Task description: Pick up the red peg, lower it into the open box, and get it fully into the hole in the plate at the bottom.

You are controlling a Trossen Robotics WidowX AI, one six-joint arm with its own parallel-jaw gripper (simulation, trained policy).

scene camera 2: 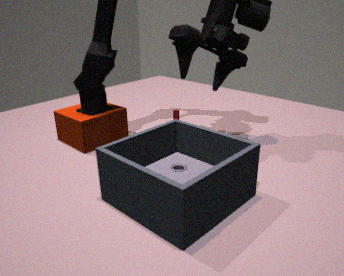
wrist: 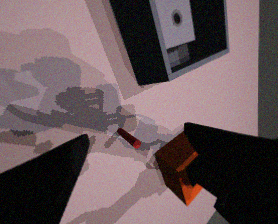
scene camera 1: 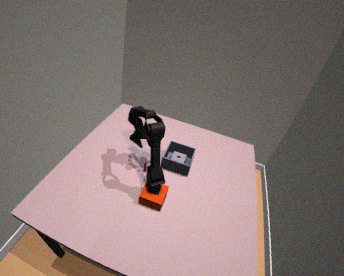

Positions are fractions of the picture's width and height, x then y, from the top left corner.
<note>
I see my gripper (scene camera 2: 0.58,0.31), a dark box (scene camera 2: 0.53,0.78) and a grey plate (scene camera 2: 0.53,0.61).
The dark box shows as well in scene camera 1 (scene camera 1: 0.49,0.59). My gripper also shows in the wrist view (wrist: 0.49,0.59).
</note>
